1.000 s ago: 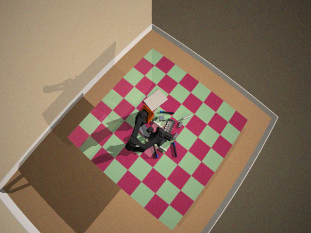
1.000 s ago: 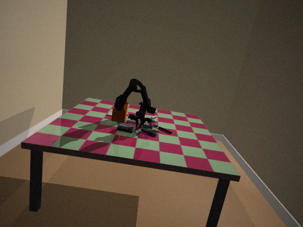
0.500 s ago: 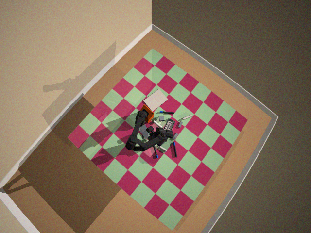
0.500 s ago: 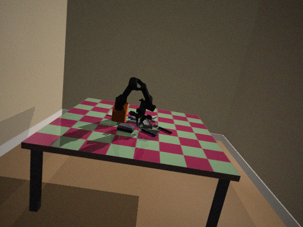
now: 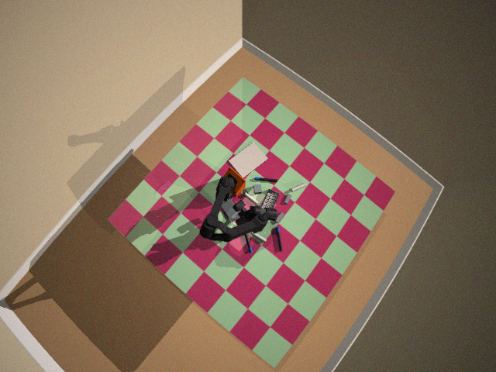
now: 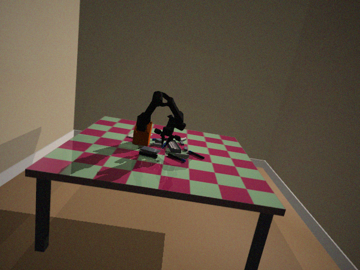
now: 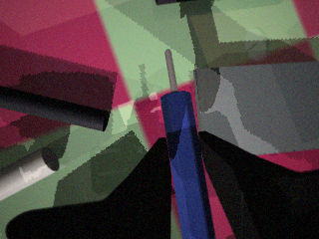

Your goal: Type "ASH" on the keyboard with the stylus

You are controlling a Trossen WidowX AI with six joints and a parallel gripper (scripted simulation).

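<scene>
The blue stylus lies 10 mm to the right of my gripper tip. Also, from my gripper tip: thin grey tip (50 mm to the right); A key (70 mm ahead, 110 mm to the left, 30 mm below); grey box (80 mm behind, 40 mm below).
</scene>
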